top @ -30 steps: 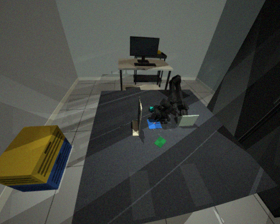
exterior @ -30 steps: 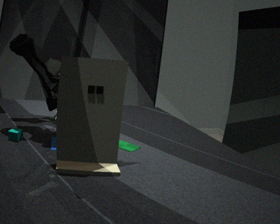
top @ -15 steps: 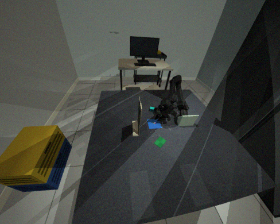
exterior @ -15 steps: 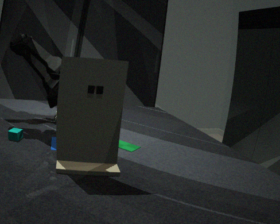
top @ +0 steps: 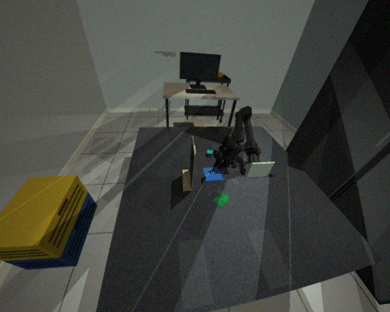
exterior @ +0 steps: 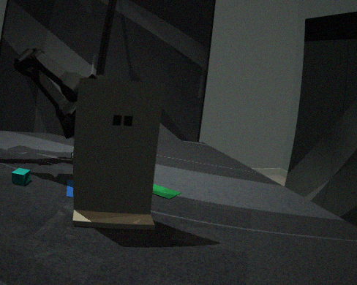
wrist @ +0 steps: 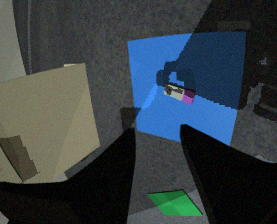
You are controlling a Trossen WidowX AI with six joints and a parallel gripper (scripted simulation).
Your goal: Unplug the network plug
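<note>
The purple-and-white plug is 1 cm ahead of my gripper tip, 1 cm to the right of it and 6 cm below it. Round my gripper tip: upright panel (17 cm ahead, 5 cm to the left, 6 cm above); teal cube (1 cm behind, 21 cm to the right, 5 cm below).
</note>
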